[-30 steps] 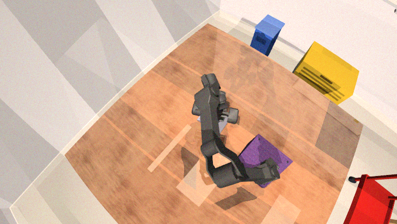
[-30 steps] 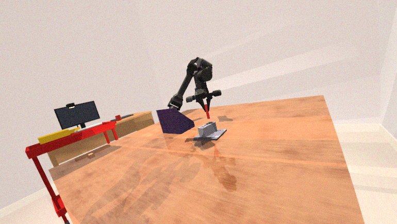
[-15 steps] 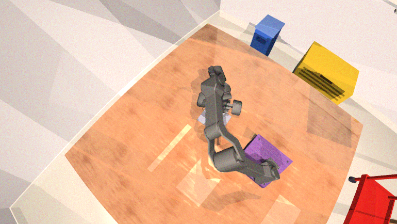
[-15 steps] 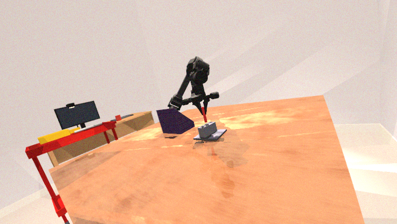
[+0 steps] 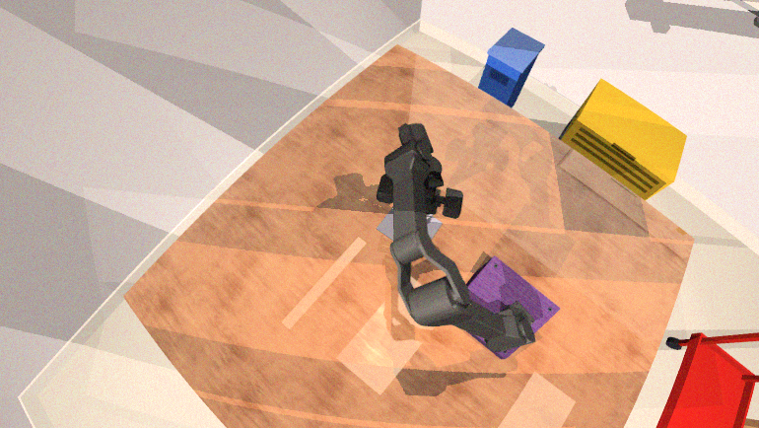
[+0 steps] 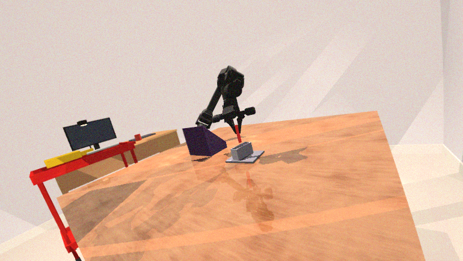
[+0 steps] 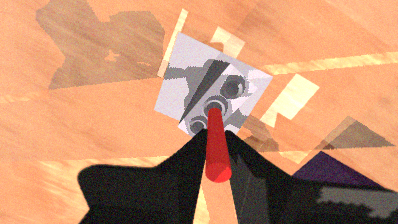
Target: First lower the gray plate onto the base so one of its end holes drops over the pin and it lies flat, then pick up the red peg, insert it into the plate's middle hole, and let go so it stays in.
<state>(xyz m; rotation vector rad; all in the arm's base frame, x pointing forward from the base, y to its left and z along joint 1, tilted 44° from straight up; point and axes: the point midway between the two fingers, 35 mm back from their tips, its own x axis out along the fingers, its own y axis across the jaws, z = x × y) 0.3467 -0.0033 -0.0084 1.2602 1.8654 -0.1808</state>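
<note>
Right now the red peg is right at my gripper tip. The rest, counted from my gripper tip: flat gray base 2 cm to the left, 10 cm below; gray plate 7 cm below.
</note>
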